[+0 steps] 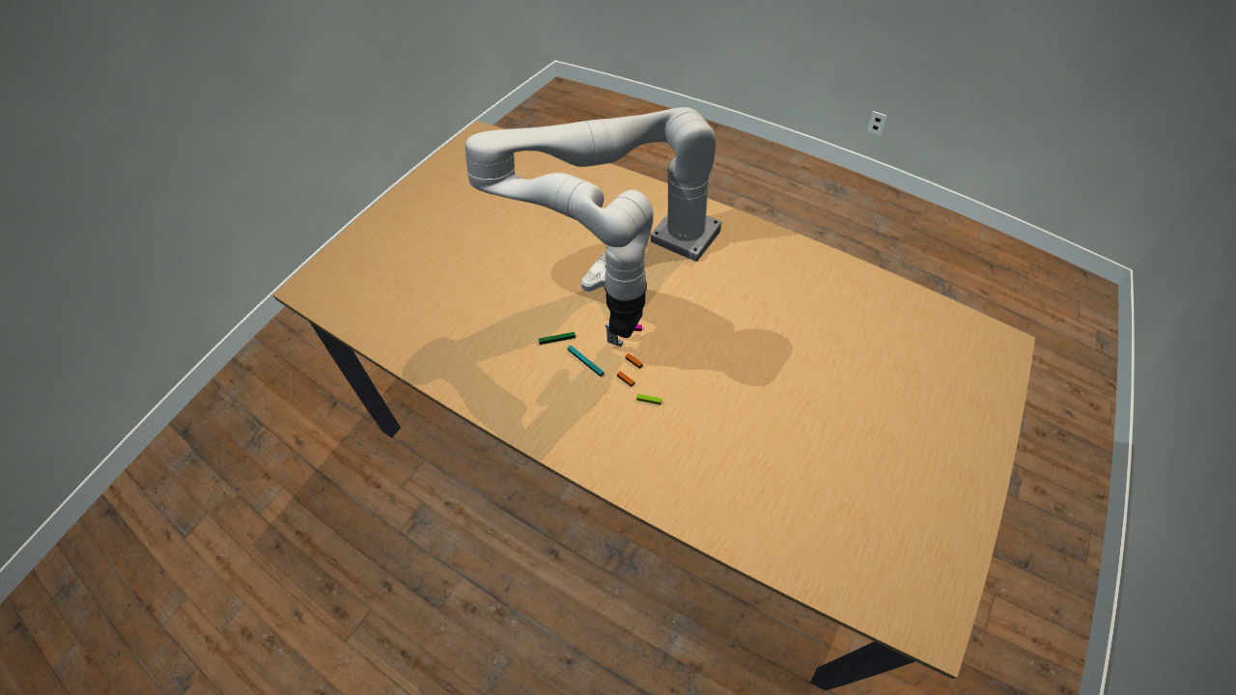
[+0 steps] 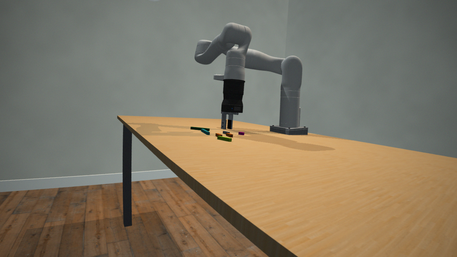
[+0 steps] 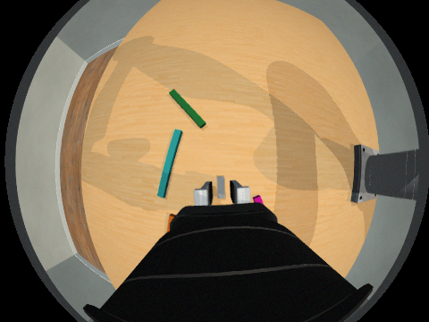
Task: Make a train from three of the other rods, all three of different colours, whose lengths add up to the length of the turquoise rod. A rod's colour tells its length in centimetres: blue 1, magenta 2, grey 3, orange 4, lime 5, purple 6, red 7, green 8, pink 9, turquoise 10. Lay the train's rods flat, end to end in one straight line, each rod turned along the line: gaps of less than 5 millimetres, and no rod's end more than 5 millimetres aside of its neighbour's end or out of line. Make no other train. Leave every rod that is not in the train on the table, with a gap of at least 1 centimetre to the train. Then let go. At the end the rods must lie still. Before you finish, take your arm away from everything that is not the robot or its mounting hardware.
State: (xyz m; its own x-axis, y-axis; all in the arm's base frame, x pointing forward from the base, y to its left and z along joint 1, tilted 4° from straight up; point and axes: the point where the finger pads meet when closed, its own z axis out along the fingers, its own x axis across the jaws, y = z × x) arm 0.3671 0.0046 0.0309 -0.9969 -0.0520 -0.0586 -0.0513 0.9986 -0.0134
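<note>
Now: the grey rod 3 cm below my hand. Round my hand: green rod: 12 cm to the right, 5 cm ahead, 3 cm below; then turquoise rod: 7 cm ahead, 3 cm to the right, 3 cm below; then magenta rod: 5 cm behind, 3 cm below, 2 cm to the left.
</note>
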